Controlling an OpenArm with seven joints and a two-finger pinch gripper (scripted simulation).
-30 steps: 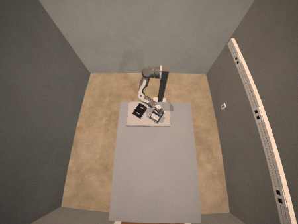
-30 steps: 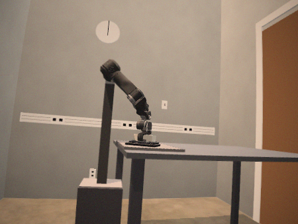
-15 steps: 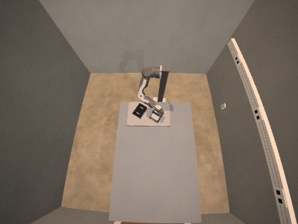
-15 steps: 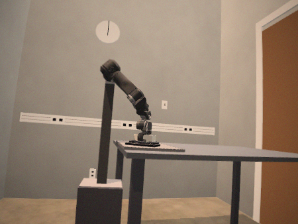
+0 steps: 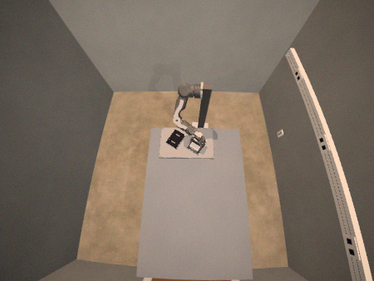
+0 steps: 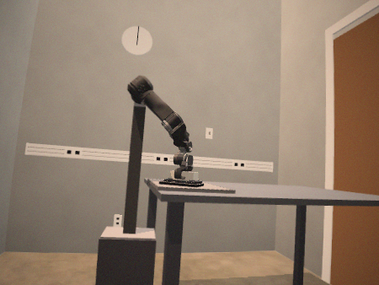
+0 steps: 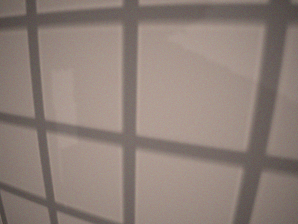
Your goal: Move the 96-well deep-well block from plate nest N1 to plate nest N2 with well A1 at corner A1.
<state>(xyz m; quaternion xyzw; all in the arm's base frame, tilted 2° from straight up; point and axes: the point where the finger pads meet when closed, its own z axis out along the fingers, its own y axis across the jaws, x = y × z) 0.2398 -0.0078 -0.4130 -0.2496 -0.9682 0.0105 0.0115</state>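
My hand is 2 cm below the white 96-well deep-well block. Also, from my hand: plate nest 4 cm behind, 20 cm to the right, 1 cm below; A1 mark 8 cm behind, 12 cm to the right, 1 cm below.
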